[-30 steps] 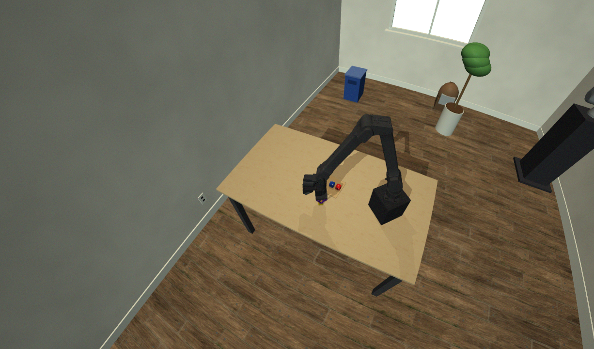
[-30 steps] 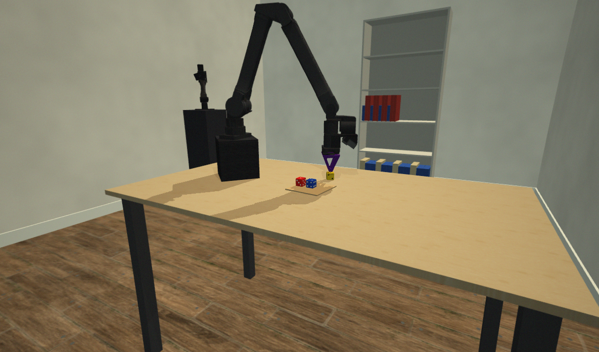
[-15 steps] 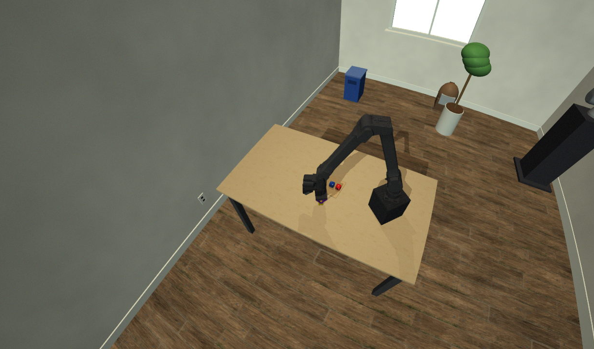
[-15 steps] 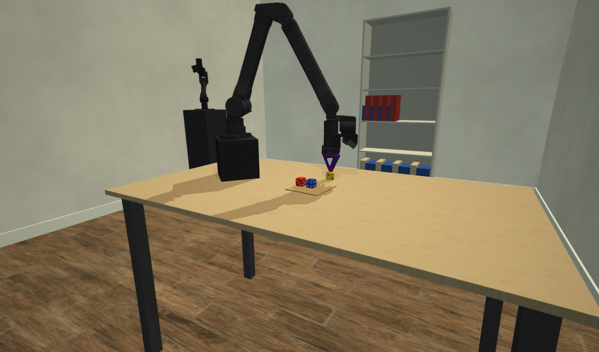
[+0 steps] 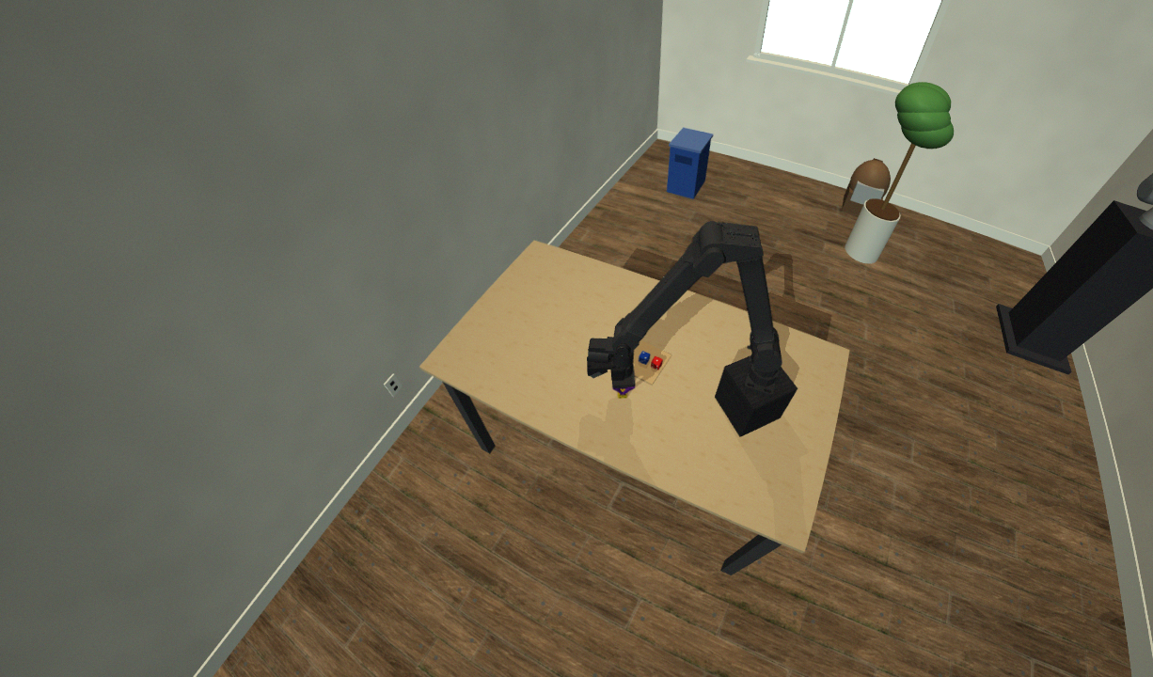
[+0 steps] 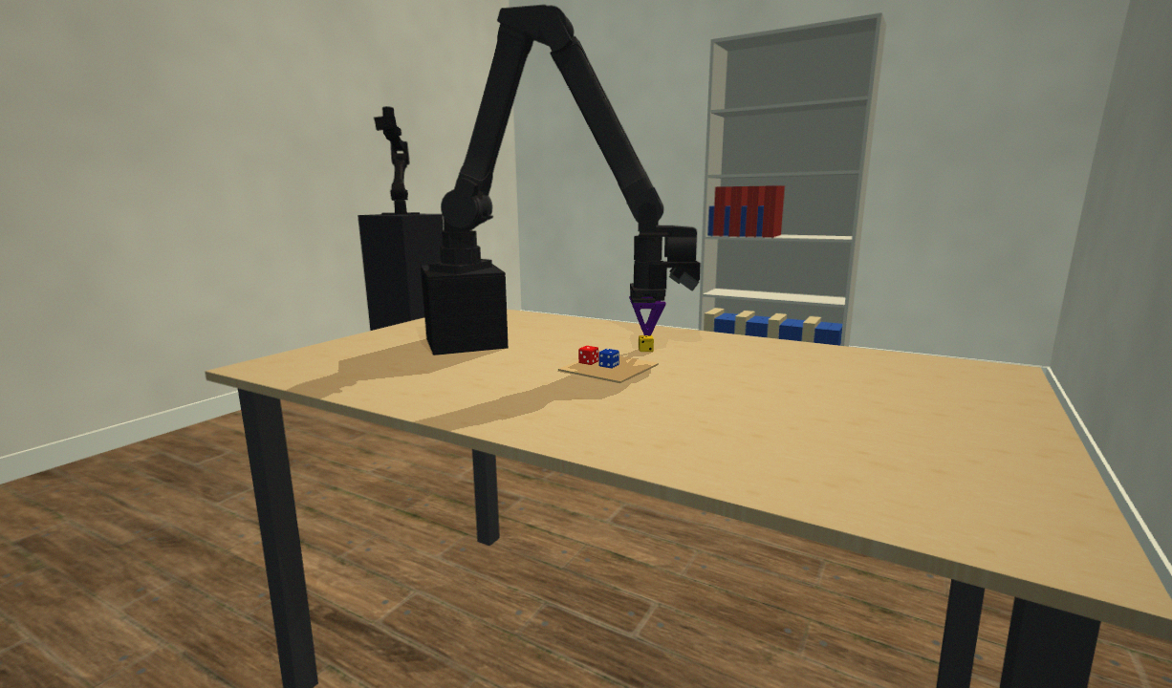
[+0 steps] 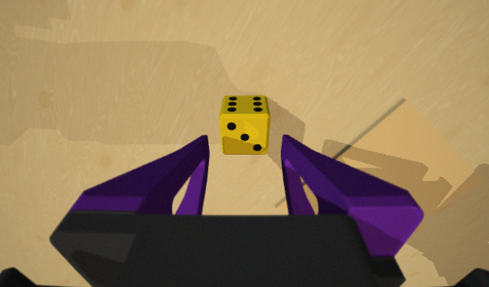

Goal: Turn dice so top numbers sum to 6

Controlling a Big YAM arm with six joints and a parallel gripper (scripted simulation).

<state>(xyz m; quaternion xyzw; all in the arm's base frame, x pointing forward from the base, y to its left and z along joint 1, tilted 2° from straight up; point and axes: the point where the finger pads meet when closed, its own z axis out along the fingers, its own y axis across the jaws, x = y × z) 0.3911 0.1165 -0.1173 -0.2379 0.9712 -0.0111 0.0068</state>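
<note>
Now: the yellow die 30 mm below my hand. From my hand the other things lie so: blue die: 20 mm behind, 150 mm to the right, 30 mm below; then red die: 60 mm behind, 150 mm to the right, 30 mm below; then tan mat: 20 mm behind, 150 mm to the right, 40 mm below.
</note>
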